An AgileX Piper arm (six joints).
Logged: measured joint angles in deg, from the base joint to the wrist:
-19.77 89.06 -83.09 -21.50 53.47 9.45
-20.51 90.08 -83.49 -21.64 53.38 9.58
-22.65 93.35 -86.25 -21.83 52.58 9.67
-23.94 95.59 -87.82 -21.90 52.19 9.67
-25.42 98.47 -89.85 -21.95 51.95 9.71
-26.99 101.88 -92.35 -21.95 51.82 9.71
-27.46 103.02 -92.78 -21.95 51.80 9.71
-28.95 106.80 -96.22 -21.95 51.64 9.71
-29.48 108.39 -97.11 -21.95 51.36 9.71
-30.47 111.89 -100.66 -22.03 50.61 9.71
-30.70 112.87 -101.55 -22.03 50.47 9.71
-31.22 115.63 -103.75 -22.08 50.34 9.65
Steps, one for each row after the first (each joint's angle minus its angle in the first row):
-0.74 1.02 -0.40 -0.14 -0.09 0.13
-2.88 4.29 -3.16 -0.33 -0.89 0.22
-4.17 6.53 -4.73 -0.40 -1.28 0.22
-5.65 9.41 -6.76 -0.45 -1.52 0.26
-7.22 12.82 -9.26 -0.45 -1.65 0.26
-7.69 13.96 -9.69 -0.45 -1.67 0.26
-9.18 17.74 -13.13 -0.45 -1.83 0.26
-9.71 19.33 -14.02 -0.45 -2.11 0.26
-10.70 22.83 -17.57 -0.53 -2.86 0.26
-10.93 23.81 -18.46 -0.53 -3.00 0.26
-11.45 26.57 -20.66 -0.58 -3.13 0.20

